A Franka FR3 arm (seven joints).
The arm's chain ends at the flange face. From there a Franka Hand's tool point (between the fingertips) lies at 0.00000 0.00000 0.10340 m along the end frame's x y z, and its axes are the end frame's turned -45 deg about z.
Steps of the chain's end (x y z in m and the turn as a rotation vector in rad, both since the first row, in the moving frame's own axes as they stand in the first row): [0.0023, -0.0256, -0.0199, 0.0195, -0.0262, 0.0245]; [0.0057, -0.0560, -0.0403, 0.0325, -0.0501, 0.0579]
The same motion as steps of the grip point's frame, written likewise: [0.0193, -0.0198, -0.0200, 0.0323, -0.0047, 0.0245]; [0.0425, -0.0416, -0.0405, 0.0584, -0.0124, 0.0579]
